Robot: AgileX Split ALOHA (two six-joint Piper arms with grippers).
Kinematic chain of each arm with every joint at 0, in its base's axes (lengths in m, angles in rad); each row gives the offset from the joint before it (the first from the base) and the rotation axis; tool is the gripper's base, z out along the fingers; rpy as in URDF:
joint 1: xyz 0 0 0.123 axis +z
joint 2: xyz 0 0 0 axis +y
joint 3: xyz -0.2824 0 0.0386 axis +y
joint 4: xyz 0.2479 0 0.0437 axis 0.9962 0 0.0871
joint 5: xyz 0 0 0 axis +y
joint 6: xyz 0.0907 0 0.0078 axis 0.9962 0 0.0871
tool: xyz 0 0 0 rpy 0 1.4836 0
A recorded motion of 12 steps. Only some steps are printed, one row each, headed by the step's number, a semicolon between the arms.
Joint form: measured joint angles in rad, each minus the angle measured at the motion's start. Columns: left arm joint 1, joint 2, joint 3, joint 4, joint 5, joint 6; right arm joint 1, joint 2, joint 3, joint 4, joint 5, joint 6.
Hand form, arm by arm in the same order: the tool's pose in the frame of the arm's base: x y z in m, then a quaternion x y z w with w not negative. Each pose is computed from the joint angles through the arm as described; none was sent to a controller.
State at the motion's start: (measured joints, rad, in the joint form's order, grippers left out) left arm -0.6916 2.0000 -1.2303 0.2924 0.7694 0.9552; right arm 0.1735 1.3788 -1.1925 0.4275 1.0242 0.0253
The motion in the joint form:
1: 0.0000 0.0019 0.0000 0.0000 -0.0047 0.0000; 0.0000 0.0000 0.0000 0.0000 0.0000 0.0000
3: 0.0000 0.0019 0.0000 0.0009 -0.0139 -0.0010; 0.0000 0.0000 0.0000 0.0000 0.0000 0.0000
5: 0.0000 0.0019 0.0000 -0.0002 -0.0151 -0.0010; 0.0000 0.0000 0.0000 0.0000 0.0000 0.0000
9: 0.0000 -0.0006 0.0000 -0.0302 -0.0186 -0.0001; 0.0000 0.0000 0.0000 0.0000 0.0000 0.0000
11: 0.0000 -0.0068 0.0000 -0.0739 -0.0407 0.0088; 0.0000 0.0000 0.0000 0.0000 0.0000 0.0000
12: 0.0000 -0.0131 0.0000 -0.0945 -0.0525 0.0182; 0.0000 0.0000 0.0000 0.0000 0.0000 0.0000
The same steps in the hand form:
1: 0.2996 -0.2244 0.1336 0.79145 0.59877 0.11405 0.04557; 0.2660 0.0794 0.3294 -0.00343 0.95525 0.22169 0.19580
3: 0.3001 -0.2250 0.1337 0.79143 0.59835 0.11449 0.05014; 0.2660 0.0794 0.3294 -0.00343 0.95525 0.22169 0.19580
5: 0.3001 -0.2252 0.1337 0.79125 0.59860 0.11411 0.05080; 0.2660 0.0794 0.3294 -0.00343 0.95525 0.22169 0.19580
9: 0.2989 -0.2266 0.1343 0.78603 0.60691 0.10373 0.05525; 0.2660 0.0794 0.3294 -0.00343 0.95525 0.22169 0.19580
11: 0.2982 -0.2298 0.1364 0.78028 0.61488 0.08960 0.07110; 0.2660 0.0794 0.3294 -0.00343 0.95525 0.22169 0.19580
12: 0.2979 -0.2314 0.1387 0.77875 0.61647 0.08366 0.08072; 0.2660 0.0794 0.3294 -0.00343 0.95525 0.22169 0.19580

